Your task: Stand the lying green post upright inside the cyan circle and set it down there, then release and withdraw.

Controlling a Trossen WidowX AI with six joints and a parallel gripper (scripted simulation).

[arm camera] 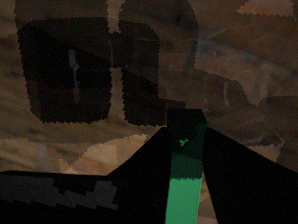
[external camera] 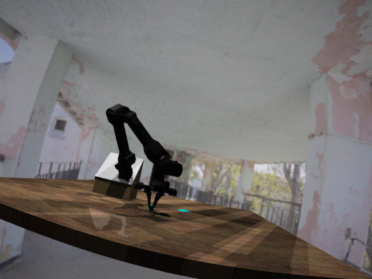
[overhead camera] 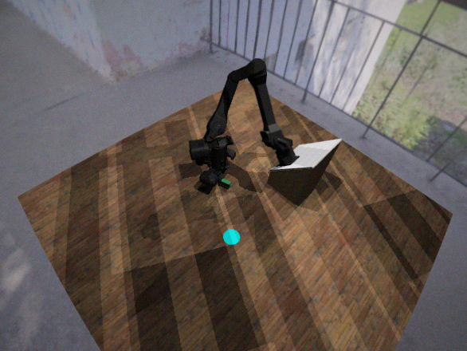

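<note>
Right now the cyan circle is 210 mm to the left of my gripper tip, 140 mm ahead of it and 10 mm below it. Round my gripper tip: green post 20 mm to the left, 10 mm behind.
</note>
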